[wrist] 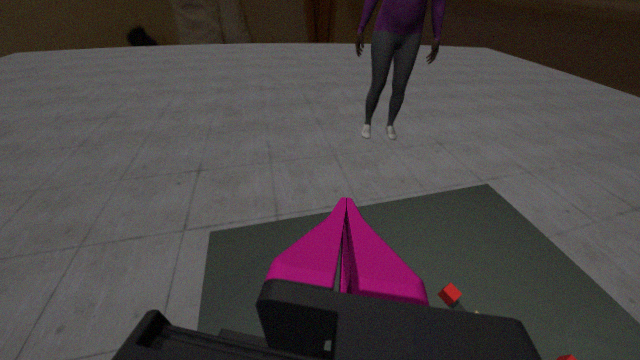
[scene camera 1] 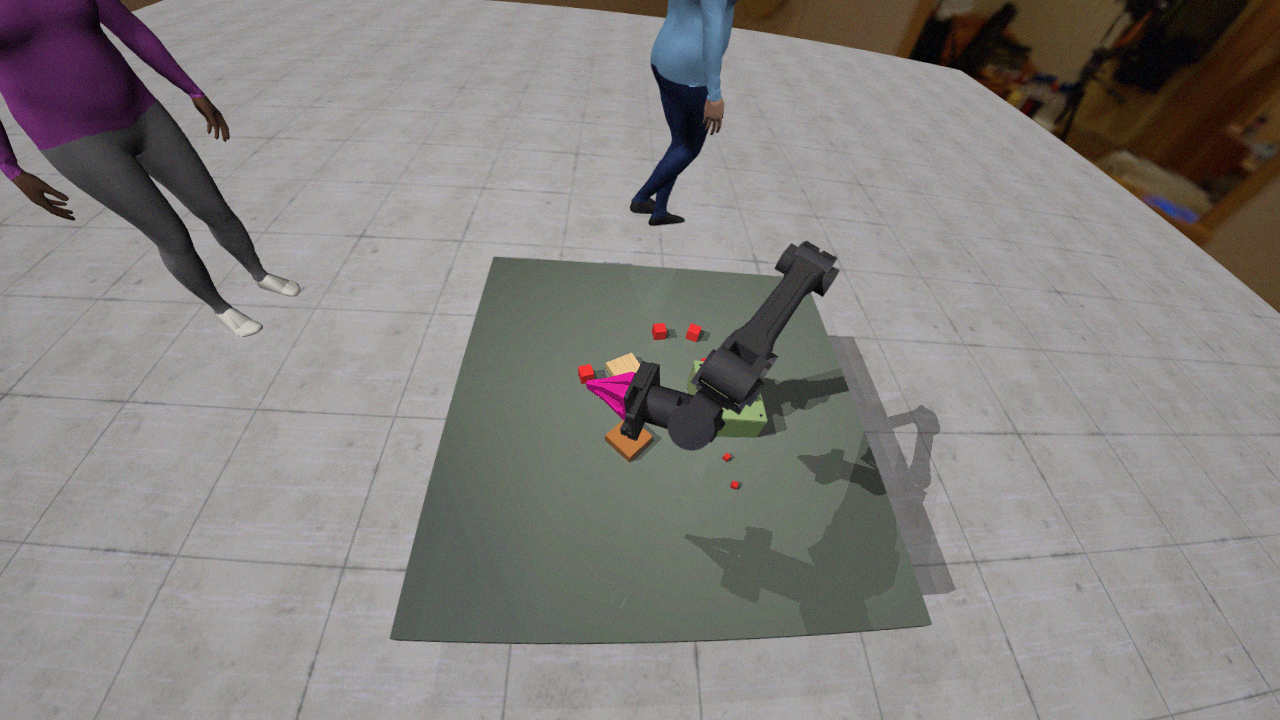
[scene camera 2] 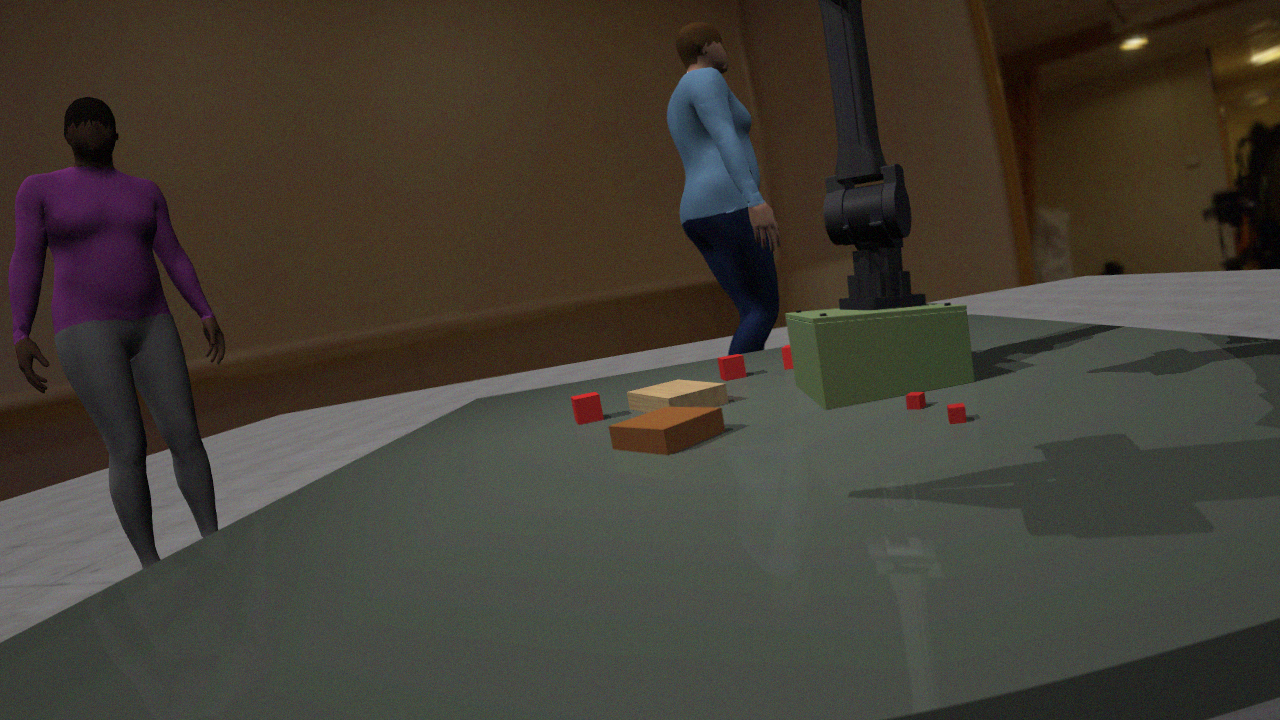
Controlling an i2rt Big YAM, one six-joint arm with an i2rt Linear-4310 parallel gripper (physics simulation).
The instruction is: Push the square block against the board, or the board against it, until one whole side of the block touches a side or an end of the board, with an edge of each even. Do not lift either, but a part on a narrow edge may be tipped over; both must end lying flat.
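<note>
The orange-brown square block lies flat. The pale wooden board lies flat behind it in the scene camera 2 view; a tiny corner of the board shows in the wrist view. In the scene camera 1 view the arm and fingers cover the space between the two and part of each, so how near their facing sides are is hidden. My gripper is shut and empty, its magenta fingers pointing outward above the mat. It does not show in the scene camera 2 view.
A red cube is beside the board. Two more red cubes are farther back. Two small red cubes are near the green base box. Two people stand beyond the mat.
</note>
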